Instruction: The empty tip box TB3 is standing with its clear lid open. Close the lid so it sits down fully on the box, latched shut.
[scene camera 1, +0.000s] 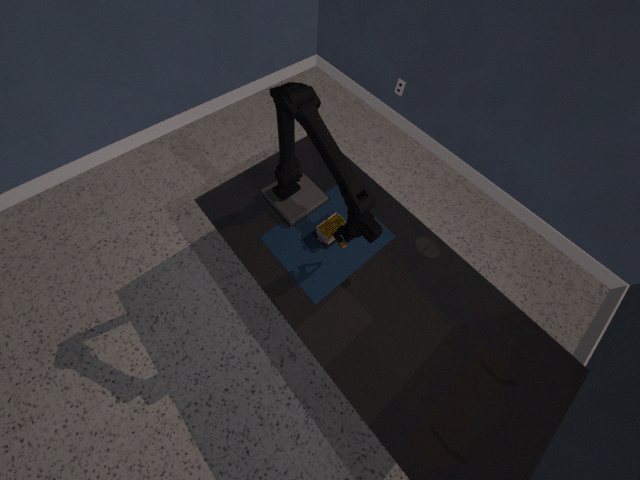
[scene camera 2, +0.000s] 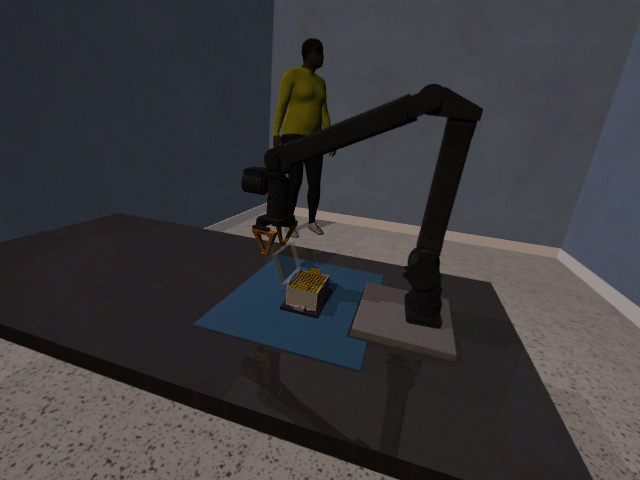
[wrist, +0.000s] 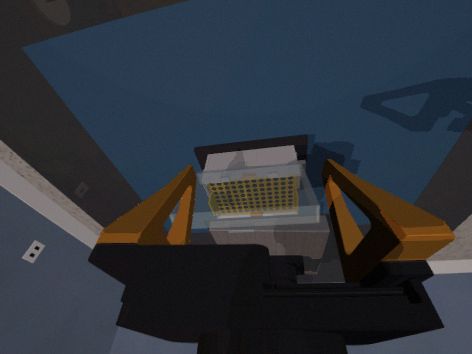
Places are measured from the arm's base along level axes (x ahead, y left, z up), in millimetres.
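Pixels of known places: gripper, between the fingertips: (scene camera 1: 349, 239) (scene camera 2: 274, 250) (wrist: 257, 168); arm's base, origin of its link: (scene camera 1: 286, 189) (scene camera 2: 421, 312) (wrist: 278, 262).
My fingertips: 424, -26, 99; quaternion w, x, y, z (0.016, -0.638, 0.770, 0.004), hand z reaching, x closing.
Observation:
Ahead of a thing's pixels: the offset from my fingertips to its top centre, as dx, dy, dz. "spot": to the spot under its first point. Level surfaces: height alone.
The tip box TB3 (scene camera 1: 324, 237) (scene camera 2: 303, 298) (wrist: 252, 196) stands upright, white with a yellow, holed top. Its clear lid @(-47, +21, +30) (scene camera 2: 286, 264) (wrist: 312, 212) is open, tilted up from the box's side away from the arm's base. My gripper (scene camera 1: 341, 240) (scene camera 2: 274, 248) (wrist: 257, 168) is open and empty, pointing down with its orange fingers wide apart. It is near the height of the lid's raised edge, on the side away from the base. In the wrist view the lid shows between the fingers; contact cannot be told. The lid is hard to make out in scene camera 1.
The box sits in a low black holder @(spot: -86, +102, -117) (scene camera 2: 290, 309) (wrist: 250, 144) on a blue mat @(dz -124) (scene camera 1: 315, 281) (scene camera 2: 232, 315) (wrist: 225, 75). The arm's pale base board (scene camera 1: 305, 198) (scene camera 2: 392, 330) lies beside the mat, on the dark table @(dz -127) (scene camera 2: 129, 268). A person in yellow (scene camera 2: 302, 103) stands behind the table.

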